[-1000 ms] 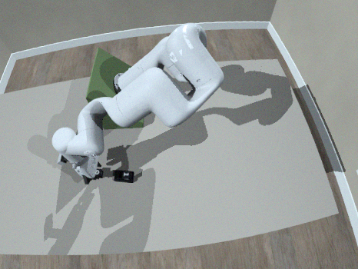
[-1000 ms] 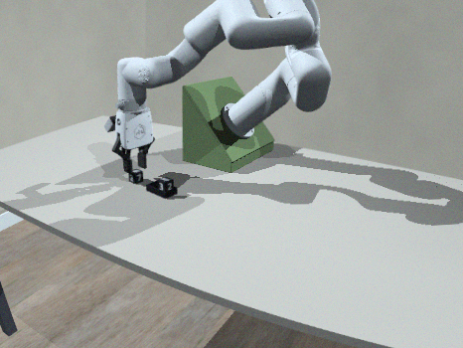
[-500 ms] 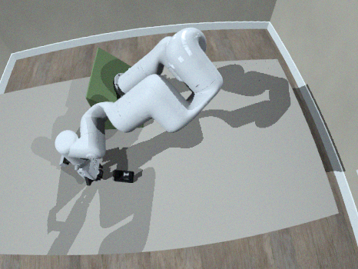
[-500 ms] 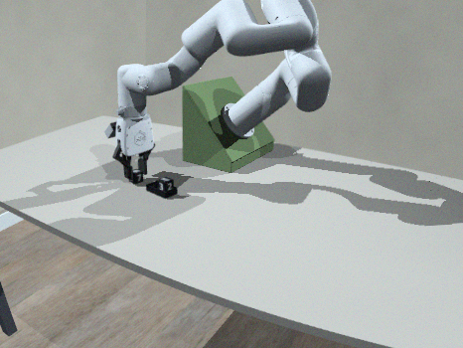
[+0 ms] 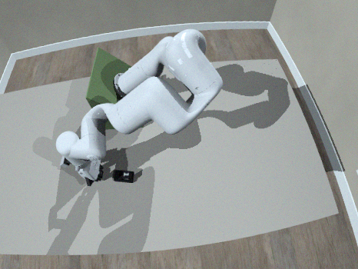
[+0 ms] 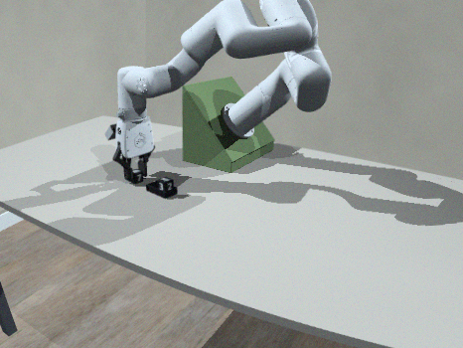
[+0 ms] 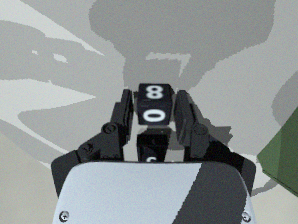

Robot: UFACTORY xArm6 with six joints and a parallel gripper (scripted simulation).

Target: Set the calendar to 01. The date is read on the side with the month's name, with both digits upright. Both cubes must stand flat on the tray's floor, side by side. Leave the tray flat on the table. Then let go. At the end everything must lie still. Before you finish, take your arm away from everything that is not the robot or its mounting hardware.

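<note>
The black cube lies 1 cm below my hand. The rest, counted from my hand: black tray 11 cm to the left, 2 cm below.
</note>
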